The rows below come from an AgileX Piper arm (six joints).
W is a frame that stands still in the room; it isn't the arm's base.
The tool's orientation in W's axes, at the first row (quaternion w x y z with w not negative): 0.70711, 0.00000, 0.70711, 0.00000
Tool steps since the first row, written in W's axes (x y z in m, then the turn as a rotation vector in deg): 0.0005, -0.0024, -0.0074, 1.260, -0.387, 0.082; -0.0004, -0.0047, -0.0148, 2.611, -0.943, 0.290; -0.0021, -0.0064, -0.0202, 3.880, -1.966, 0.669; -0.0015, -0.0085, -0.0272, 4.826, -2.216, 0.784; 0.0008, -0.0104, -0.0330, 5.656, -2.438, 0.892
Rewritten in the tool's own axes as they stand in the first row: 0.0074, -0.0024, 0.0005, -0.082, -0.387, 1.260; 0.0148, -0.0047, -0.0004, -0.290, -0.943, 2.611; 0.0202, -0.0064, -0.0021, -0.669, -1.966, 3.880; 0.0272, -0.0085, -0.0015, -0.784, -2.216, 4.826; 0.0330, -0.0104, 0.0008, -0.892, -2.438, 5.656
